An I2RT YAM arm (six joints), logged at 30 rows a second.
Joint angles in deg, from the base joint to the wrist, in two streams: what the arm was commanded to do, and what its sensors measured. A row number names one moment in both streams.
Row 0, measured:
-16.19 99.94 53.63 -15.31 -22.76 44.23
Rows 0 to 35, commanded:
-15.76 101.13 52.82 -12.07 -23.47 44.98
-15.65 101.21 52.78 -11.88 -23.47 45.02
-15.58 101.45 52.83 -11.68 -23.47 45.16
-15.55 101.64 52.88 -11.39 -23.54 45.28
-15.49 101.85 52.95 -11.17 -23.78 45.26
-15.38 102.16 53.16 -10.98 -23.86 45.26
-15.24 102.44 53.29 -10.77 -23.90 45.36
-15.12 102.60 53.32 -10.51 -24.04 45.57
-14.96 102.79 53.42 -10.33 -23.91 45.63
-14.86 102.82 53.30 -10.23 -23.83 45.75
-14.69 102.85 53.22 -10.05 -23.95 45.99
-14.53 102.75 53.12 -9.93 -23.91 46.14
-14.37 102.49 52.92 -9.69 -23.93 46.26
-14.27 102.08 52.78 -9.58 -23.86 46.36
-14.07 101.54 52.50 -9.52 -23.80 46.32
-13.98 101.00 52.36 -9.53 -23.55 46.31
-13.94 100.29 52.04 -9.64 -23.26 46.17
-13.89 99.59 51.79 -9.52 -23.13 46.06
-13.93 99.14 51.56 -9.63 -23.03 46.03
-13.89 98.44 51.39 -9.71 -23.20 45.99
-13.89 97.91 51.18 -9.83 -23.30 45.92
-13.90 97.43 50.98 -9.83 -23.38 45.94
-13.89 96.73 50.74 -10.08 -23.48 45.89
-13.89 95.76 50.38 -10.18 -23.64 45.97
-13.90 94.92 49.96 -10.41 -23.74 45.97
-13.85 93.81 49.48 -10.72 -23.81 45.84
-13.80 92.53 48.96 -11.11 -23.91 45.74
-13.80 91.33 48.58 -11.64 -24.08 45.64
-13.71 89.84 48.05 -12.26 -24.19 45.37
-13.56 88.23 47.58 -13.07 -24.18 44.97
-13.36 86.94 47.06 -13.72 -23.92 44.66
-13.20 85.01 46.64 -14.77 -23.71 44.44
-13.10 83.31 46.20 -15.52 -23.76 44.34
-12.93 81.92 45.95 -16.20 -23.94 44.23
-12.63 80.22 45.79 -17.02 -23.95 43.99
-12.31 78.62 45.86 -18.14 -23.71 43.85
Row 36, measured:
-13.10 82.81 46.22 -15.40 -23.83 45.36
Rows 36 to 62, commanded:
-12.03 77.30 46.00 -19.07 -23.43 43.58
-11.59 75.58 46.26 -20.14 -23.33 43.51
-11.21 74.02 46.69 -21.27 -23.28 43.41
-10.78 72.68 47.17 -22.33 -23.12 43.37
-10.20 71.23 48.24 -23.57 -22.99 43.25
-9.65 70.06 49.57 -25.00 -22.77 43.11
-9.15 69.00 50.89 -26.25 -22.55 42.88
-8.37 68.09 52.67 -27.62 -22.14 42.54
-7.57 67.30 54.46 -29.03 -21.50 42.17
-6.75 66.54 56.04 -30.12 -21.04 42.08
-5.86 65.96 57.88 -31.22 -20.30 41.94
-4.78 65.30 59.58 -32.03 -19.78 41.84
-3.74 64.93 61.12 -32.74 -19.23 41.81
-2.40 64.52 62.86 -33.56 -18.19 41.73
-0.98 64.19 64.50 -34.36 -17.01 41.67
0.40 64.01 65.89 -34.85 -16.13 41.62
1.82 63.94 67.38 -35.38 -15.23 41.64
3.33 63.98 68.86 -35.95 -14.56 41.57
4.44 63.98 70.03 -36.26 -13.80 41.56
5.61 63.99 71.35 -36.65 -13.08 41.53
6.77 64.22 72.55 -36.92 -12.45 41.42
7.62 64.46 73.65 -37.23 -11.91 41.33
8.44 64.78 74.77 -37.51 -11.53 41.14
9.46 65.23 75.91 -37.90 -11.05 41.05
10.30 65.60 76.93 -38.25 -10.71 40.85
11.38 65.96 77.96 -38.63 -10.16 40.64
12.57 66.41 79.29 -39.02 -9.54 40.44
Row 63, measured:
10.55 65.39 75.85 -37.23 -12.84 42.02
